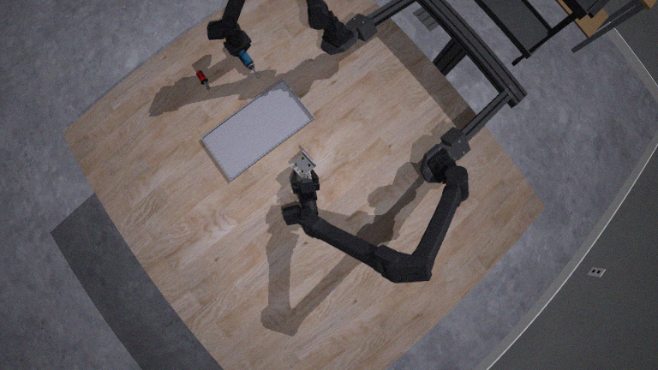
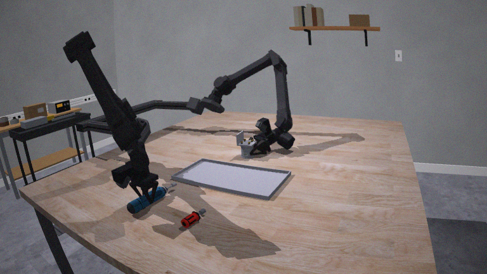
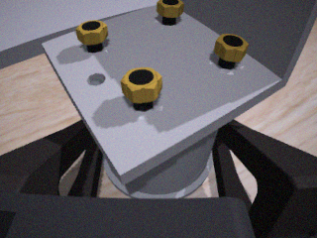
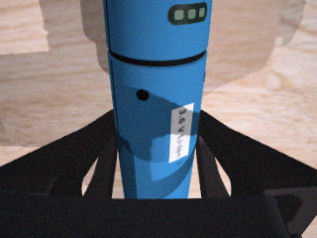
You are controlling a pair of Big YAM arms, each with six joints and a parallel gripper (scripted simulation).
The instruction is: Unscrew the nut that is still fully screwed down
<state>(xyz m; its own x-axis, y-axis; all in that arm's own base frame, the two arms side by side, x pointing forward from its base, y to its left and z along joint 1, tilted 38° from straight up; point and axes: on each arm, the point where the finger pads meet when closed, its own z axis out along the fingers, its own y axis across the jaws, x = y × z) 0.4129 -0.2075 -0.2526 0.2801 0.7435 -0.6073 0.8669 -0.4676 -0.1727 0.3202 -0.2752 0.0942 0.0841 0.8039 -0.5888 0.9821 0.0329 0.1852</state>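
The joint module is 10 mm above my left hand. From my left hand the other things lie so: shallow grey tray 50 mm ahead, 240 mm to the right, 20 mm below; grey bracket plate 50 mm above; nut 10 mm ahead, 20 mm to the left, 50 mm above.
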